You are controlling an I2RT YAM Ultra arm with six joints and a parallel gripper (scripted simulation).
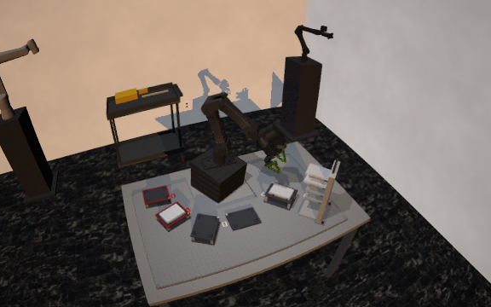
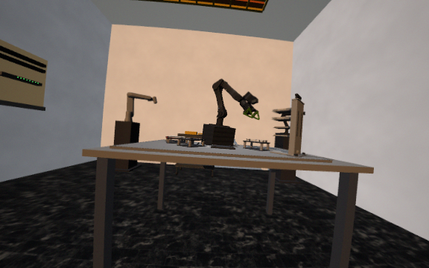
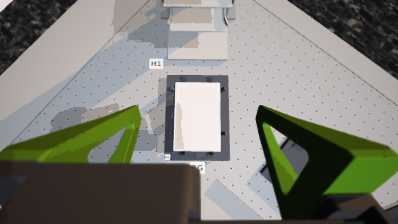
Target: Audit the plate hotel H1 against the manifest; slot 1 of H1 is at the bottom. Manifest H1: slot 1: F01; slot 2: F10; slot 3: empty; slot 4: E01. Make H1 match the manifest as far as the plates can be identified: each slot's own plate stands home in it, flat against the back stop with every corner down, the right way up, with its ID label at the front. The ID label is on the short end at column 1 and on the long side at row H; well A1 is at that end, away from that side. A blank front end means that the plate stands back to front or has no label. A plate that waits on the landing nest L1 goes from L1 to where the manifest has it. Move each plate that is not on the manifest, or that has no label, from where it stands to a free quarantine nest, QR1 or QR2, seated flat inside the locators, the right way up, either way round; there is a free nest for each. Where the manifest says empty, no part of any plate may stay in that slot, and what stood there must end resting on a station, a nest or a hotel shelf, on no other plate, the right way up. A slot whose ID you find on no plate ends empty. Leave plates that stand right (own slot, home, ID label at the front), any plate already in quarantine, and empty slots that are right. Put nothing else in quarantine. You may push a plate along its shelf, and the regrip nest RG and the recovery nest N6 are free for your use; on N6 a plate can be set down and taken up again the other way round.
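Now: hand 20 mm short of the white plate, 10 mm to the right of it and 170 mm above it. Round my hand: A1 mark 80 mm behind, 10 mm to the left, 180 mm below; dark regrip nest 20 mm ahead, 10 mm to the left, 190 mm below; RG tag 70 mm behind, 50 mm to the right, 240 mm below.
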